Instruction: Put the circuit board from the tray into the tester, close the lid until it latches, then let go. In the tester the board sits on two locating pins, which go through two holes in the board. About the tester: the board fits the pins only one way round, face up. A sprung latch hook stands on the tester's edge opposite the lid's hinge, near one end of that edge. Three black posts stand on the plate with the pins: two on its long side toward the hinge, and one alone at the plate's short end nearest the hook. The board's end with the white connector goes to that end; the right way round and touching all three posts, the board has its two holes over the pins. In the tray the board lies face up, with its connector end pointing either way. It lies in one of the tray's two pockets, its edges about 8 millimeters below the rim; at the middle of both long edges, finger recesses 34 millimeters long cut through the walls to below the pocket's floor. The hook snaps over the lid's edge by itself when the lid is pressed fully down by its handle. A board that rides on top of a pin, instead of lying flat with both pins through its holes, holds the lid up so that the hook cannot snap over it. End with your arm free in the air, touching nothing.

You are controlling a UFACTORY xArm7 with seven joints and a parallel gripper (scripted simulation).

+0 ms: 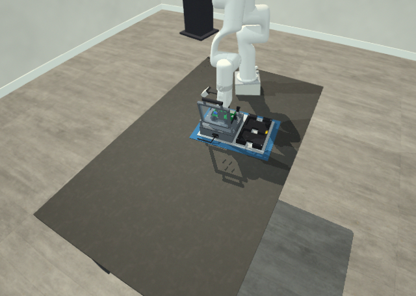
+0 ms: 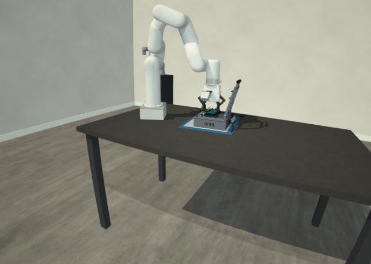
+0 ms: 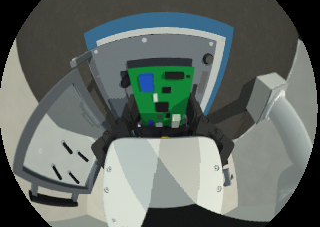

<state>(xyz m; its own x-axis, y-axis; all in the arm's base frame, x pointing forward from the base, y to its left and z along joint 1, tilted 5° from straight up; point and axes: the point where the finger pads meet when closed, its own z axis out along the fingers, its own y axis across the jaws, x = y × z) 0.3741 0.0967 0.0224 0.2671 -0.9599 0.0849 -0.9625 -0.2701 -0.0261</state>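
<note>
Right now my hand is right at the green circuit board. Also, from my hand: tester plate: 20 mm below, 10 mm to the left, 10 mm ahead; tester: 50 mm to the left, 20 mm ahead, 20 mm above; latch hook: 70 mm behind, 40 mm to the left.
</note>
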